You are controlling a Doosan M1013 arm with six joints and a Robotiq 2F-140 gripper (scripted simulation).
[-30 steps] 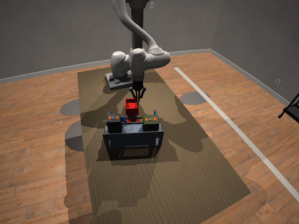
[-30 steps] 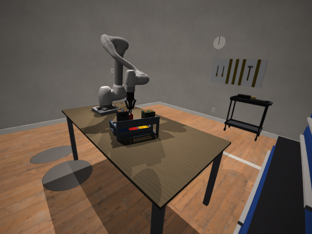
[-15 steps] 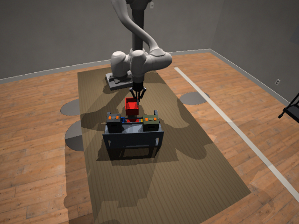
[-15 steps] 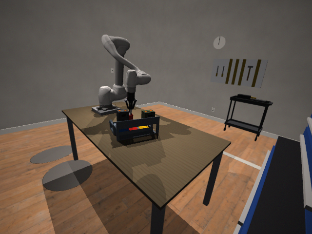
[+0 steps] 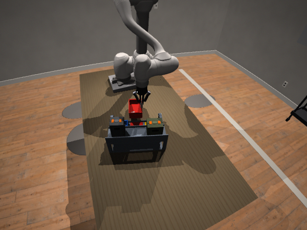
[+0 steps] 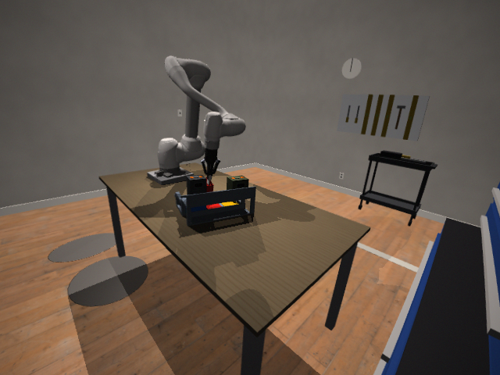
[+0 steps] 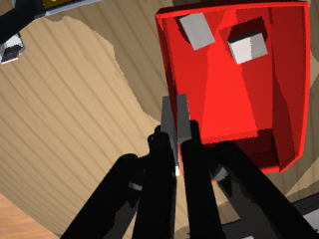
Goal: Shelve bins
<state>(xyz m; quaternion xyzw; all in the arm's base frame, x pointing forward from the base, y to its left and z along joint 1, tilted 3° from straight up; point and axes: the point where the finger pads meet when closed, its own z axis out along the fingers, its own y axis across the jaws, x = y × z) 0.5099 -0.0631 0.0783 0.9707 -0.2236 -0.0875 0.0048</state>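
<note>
Now: the red bin 30 mm behind my hand, 40 mm to the right of it and 40 mm below it. From my hand the other things lie so: green toolbox: 280 mm ahead, 60 mm to the right, 30 mm above; then dark box: 170 mm ahead, 260 mm to the right, 50 mm above; then blue bin: 90 mm ahead, 220 mm to the right, 70 mm below.
</note>
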